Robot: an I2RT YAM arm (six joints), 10 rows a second.
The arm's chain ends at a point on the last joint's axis. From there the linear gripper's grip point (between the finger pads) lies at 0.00 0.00 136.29 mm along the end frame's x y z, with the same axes.
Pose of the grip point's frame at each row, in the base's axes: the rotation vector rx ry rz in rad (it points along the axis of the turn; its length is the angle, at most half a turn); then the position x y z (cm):
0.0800, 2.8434, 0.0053, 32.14, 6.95, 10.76
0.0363, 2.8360, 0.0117, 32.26, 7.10, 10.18
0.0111, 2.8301, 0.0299, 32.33, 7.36, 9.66
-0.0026, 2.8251, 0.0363, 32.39, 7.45, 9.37
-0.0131, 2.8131, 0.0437, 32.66, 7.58, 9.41
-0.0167, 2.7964, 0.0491, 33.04, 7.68, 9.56
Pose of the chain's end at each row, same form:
0.0800, 2.8434, 0.0053, 28.15, 7.01, 23.79
0.0363, 2.8360, 0.0117, 28.16, 7.04, 23.18
0.0111, 2.8301, 0.0299, 28.15, 7.10, 22.63
-0.0026, 2.8251, 0.0363, 28.15, 7.10, 22.32
-0.0131, 2.8131, 0.0437, 28.27, 7.15, 22.31
-0.0167, 2.7964, 0.0491, 28.44, 7.19, 22.38

